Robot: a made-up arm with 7 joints. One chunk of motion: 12 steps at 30 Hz.
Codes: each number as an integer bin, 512 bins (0 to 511) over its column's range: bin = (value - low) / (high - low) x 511, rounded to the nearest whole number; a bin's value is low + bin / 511 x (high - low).
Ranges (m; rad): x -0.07..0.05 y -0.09..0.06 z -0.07..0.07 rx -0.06..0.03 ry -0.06..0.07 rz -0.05..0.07
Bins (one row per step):
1: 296 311 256 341 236 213
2: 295 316 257 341 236 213
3: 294 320 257 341 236 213
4: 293 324 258 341 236 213
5: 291 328 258 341 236 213
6: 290 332 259 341 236 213
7: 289 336 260 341 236 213
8: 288 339 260 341 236 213
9: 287 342 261 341 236 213
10: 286 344 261 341 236 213
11: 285 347 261 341 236 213
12: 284 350 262 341 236 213
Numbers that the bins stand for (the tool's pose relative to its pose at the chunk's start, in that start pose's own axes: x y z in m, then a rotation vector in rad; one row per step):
1: -0.0005 0.0013 0.0001 0.0001 0.0000 0.0000
2: -0.0007 0.0028 0.0004 0.0001 0.0000 0.0000
3: -0.0010 0.0039 0.0004 0.0001 0.0000 0.0000
4: -0.0012 0.0051 0.0007 0.0001 0.0000 0.0000
5: -0.0017 0.0063 0.0007 0.0001 0.0000 0.0000
6: -0.0019 0.0075 0.0010 0.0001 0.0000 0.0000
7: -0.0021 0.0086 0.0012 0.0001 0.0000 0.0000
8: -0.0024 0.0095 0.0012 0.0001 0.0000 0.0000
9: -0.0026 0.0104 0.0015 0.0001 0.0000 0.0000
10: -0.0028 0.0110 0.0015 0.0001 0.0000 0.0000
11: -0.0031 0.0119 0.0015 0.0001 0.0000 0.0000
12: -0.0033 0.0127 0.0018 0.0001 0.0000 0.0000

